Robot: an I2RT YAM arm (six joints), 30 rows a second.
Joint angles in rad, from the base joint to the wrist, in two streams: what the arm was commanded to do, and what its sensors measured. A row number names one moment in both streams.
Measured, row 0:
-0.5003, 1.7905, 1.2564, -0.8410, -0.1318, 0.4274
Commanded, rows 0 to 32:
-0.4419, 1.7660, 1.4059, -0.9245, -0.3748, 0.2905
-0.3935, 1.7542, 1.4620, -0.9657, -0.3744, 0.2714
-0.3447, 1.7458, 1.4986, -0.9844, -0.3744, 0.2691
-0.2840, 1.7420, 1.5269, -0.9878, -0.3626, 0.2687
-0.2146, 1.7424, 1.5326, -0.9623, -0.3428, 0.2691
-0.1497, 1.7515, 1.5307, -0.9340, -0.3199, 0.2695
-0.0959, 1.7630, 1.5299, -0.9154, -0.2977, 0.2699
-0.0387, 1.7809, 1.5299, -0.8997, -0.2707, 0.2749
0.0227, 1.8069, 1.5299, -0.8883, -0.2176, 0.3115
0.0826, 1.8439, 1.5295, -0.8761, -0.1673, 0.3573
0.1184, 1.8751, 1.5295, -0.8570, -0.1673, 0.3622
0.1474, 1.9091, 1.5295, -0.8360, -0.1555, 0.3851
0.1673, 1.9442, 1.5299, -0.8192, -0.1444, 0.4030
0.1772, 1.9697, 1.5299, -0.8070, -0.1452, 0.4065
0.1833, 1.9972, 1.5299, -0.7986, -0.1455, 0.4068
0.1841, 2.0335, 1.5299, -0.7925, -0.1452, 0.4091
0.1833, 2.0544, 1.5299, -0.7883, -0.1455, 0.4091
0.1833, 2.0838, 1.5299, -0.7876, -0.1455, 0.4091
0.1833, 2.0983, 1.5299, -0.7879, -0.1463, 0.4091
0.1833, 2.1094, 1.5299, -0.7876, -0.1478, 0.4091
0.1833, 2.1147, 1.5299, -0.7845, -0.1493, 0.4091
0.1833, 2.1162, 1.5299, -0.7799, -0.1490, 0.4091
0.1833, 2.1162, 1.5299, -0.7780, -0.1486, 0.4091
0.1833, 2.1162, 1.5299, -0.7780, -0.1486, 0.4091
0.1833, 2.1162, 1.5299, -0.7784, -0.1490, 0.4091
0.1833, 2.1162, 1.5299, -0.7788, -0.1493, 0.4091
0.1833, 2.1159, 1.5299, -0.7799, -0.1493, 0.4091
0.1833, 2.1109, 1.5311, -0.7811, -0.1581, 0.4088
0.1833, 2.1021, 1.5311, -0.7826, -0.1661, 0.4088
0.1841, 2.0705, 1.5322, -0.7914, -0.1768, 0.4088
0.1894, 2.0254, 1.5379, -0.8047, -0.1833, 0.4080
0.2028, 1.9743, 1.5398, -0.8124, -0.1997, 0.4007
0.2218, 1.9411, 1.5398, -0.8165, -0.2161, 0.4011
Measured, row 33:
0.1848, 2.0602, 1.5295, -0.8116, -0.1848, 0.4110
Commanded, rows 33 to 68:
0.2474, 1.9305, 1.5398, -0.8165, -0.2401, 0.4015
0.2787, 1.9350, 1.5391, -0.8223, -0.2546, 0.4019
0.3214, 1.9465, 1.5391, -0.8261, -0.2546, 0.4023
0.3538, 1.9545, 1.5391, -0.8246, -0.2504, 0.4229
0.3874, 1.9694, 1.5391, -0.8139, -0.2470, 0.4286
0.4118, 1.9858, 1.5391, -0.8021, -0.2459, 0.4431
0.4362, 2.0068, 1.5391, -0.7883, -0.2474, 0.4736
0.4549, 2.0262, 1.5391, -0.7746, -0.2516, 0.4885
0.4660, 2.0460, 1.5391, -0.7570, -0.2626, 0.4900
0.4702, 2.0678, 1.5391, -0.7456, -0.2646, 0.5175
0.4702, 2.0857, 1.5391, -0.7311, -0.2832, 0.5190
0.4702, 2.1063, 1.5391, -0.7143, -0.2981, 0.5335
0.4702, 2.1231, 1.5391, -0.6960, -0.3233, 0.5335
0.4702, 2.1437, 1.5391, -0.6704, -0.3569, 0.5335
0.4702, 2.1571, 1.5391, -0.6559, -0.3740, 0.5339
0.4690, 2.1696, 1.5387, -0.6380, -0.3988, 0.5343
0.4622, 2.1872, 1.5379, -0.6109, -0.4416, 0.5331
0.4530, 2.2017, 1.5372, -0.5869, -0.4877, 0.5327
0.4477, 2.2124, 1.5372, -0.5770, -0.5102, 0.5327
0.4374, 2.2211, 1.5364, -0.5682, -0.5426, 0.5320
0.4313, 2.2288, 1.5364, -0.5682, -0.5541, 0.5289
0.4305, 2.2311, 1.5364, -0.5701, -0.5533, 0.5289
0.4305, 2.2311, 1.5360, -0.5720, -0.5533, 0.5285
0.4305, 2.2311, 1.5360, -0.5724, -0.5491, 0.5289
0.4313, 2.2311, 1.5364, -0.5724, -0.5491, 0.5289
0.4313, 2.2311, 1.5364, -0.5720, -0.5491, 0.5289
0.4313, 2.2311, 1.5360, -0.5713, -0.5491, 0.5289
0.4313, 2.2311, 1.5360, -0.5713, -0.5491, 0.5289
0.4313, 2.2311, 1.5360, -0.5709, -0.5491, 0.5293
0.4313, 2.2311, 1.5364, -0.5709, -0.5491, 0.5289
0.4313, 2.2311, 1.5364, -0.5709, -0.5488, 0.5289
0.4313, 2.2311, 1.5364, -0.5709, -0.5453, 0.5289
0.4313, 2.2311, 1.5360, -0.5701, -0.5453, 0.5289
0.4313, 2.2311, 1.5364, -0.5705, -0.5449, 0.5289
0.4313, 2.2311, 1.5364, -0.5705, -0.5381, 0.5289
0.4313, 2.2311, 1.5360, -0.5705, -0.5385, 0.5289
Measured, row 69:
0.4347, 2.2116, 1.5299, -0.5701, -0.5411, 0.5240
